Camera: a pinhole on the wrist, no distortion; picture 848 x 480 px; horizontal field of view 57.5 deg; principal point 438.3 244.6 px. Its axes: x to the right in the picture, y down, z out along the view. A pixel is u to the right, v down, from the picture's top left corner.
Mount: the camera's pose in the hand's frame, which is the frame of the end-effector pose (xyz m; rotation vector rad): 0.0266 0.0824 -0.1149 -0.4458 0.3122 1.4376
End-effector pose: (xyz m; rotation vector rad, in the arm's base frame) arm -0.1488 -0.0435 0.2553 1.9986 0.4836 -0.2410
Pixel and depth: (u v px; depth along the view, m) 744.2 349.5 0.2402
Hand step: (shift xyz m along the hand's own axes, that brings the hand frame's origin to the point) -0.0090 0.2820 0.0485
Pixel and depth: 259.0 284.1 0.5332
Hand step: -0.0462 0.2282 0.4083
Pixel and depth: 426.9 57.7 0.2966
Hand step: 0.0797 0.2137 0.1554
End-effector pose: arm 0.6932 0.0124 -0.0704 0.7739 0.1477 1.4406
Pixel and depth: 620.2 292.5 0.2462
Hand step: 0.0036 0.2509 0.0729
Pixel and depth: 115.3 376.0 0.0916
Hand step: 0.0013 0.0933 -0.0182
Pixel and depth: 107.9 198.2 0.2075
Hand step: 0.0165 0.1019 0.1100
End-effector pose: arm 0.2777 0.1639 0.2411 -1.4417 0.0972 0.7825
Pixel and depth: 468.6 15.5 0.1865
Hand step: 0.0712 0.1730 0.0515
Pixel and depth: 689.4 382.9 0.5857
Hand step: -0.0901 0.5344 0.3002
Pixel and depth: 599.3 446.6 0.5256
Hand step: -0.1281 0.4374 0.2815
